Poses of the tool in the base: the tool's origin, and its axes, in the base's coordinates. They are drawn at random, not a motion.
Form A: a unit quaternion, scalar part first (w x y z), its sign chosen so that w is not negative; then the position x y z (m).
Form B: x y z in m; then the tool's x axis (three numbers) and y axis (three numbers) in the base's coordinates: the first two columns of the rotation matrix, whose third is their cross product. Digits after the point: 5 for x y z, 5 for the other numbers.
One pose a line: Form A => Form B
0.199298 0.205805 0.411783 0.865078 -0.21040 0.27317 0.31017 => -0.21040 0.27317 0.31017 -0.83585 0.51431 0.19194 -0.17532 -0.58143 0.79448
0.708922 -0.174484 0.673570 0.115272 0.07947 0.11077 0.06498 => 0.07947 0.11077 0.06498 0.06603 -0.07162 -0.99524 -0.39849 0.91254 -0.09210
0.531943 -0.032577 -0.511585 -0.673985 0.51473 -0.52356 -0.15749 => 0.51473 -0.52356 -0.15749 -0.43195 -0.68371 0.58818 0.75038 0.08937 0.65494
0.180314 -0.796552 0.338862 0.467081 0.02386 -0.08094 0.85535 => 0.02386 -0.08094 0.85535 0.33402 -0.37140 -0.86631 -0.70828 -0.70532 0.02929
